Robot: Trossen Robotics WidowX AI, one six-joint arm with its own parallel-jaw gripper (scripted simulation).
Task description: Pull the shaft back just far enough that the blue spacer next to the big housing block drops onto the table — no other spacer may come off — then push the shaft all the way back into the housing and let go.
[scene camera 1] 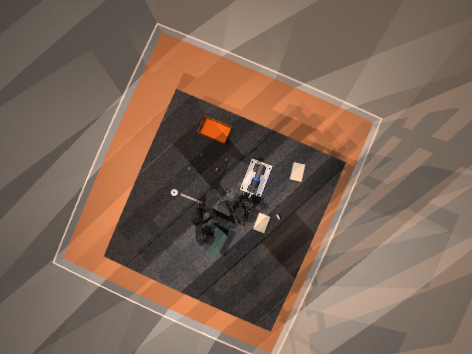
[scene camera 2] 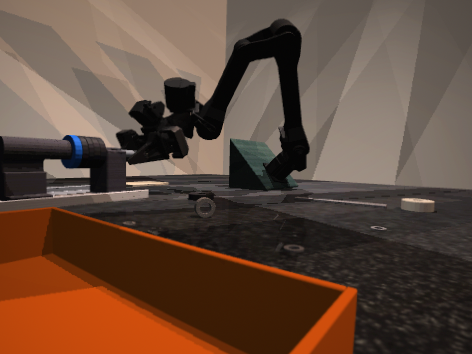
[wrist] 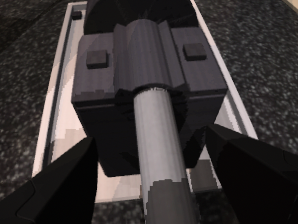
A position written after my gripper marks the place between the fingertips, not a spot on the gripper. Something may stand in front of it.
Observation:
I see my gripper [scene camera 2: 120, 162], an orange tray [scene camera 2: 76, 277] and a housing block [wrist: 94, 78].
My gripper shows as well in the wrist view [wrist: 151, 140].

